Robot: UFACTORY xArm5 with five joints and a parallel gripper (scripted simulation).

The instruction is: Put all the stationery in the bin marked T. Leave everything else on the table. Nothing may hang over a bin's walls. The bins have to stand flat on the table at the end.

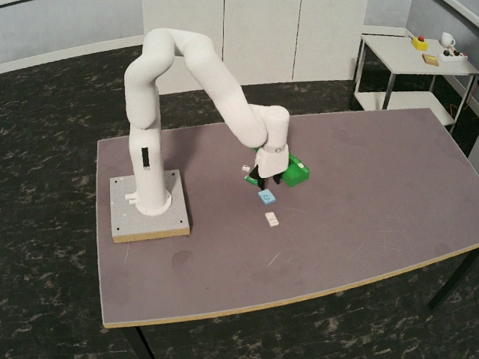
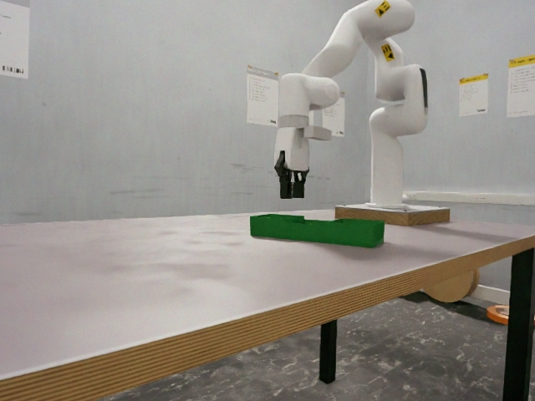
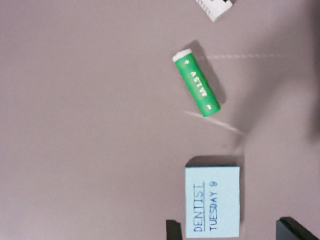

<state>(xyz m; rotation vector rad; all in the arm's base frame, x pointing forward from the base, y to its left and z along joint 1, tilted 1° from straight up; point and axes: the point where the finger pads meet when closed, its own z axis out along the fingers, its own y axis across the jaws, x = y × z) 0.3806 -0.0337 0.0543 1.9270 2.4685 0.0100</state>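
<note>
Now: hand 9 cm above the light blue block. From my hand the other things lie so: long green bin 10 cm ahead, 16 cm to the left, 7 cm below; then flat white piece 1 cm behind, 9 cm to the right, 8 cm below; then green marker 3 cm behind, 9 cm to the left, 8 cm below.
</note>
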